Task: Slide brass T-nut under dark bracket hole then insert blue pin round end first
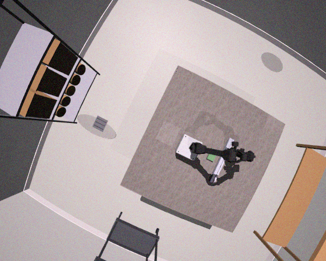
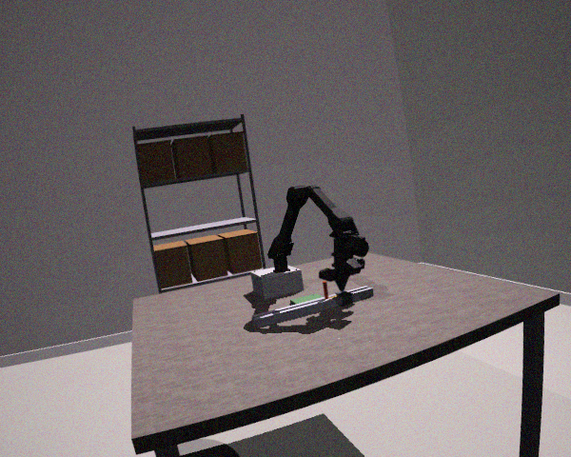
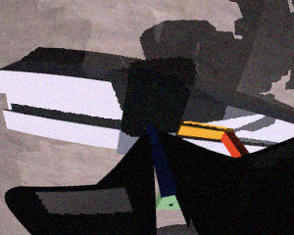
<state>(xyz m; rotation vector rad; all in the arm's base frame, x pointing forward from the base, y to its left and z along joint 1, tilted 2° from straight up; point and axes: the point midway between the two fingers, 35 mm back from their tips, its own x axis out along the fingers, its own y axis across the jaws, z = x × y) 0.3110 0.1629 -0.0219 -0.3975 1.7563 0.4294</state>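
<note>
The blue pin is right at my gripper tip. The rest, counted from my gripper tip: green tray 100 mm to the right, 100 mm behind, 40 mm below.
</note>
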